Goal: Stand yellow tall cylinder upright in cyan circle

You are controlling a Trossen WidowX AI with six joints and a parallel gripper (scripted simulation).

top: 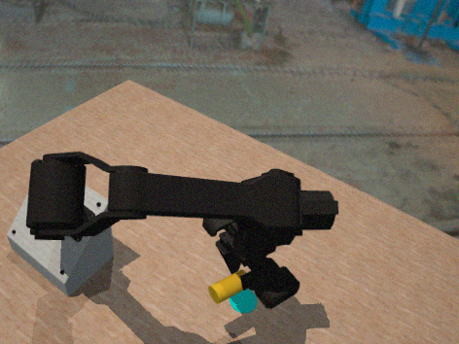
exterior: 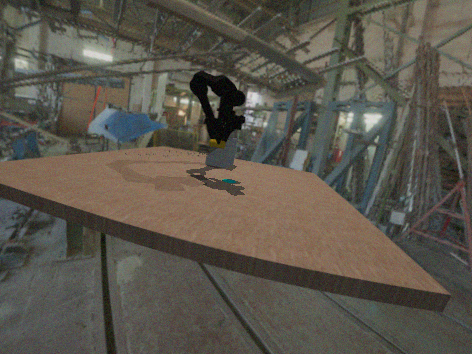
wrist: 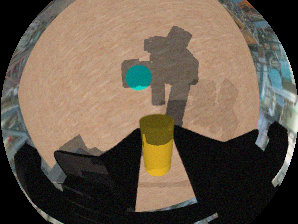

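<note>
Right now the cyan circle is 15 cm below my gripper tip and 6 cm to the left of it. Also, from my gripper tip: yellow tall cylinder (2 cm to the right, 1 cm behind).
</note>
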